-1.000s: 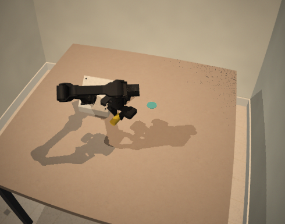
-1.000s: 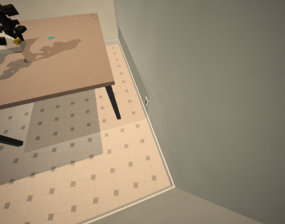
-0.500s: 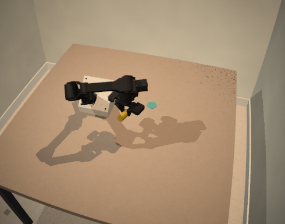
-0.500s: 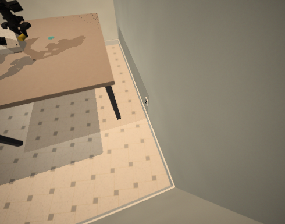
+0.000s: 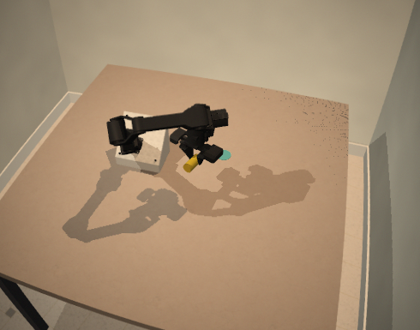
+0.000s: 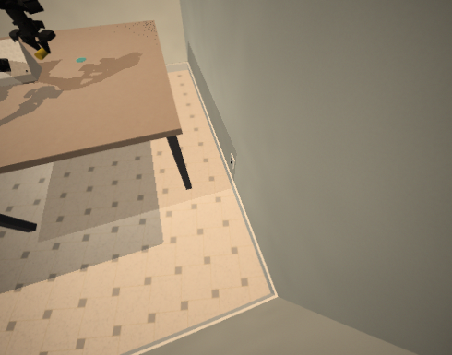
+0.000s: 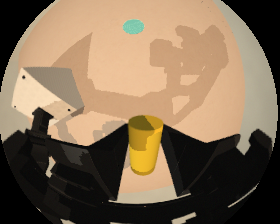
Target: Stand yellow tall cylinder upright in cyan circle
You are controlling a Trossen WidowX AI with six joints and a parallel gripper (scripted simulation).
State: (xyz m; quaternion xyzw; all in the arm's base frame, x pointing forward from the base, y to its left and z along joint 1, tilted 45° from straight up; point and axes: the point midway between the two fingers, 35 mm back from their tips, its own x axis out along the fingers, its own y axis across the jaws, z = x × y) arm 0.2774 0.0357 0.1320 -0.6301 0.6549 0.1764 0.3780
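My gripper is now 40 mm short of the cyan circle, 220 mm to the right of it and 180 mm above it. Also, from my hand: yellow tall cylinder: 10 mm behind, 20 mm to the right, 20 mm below.
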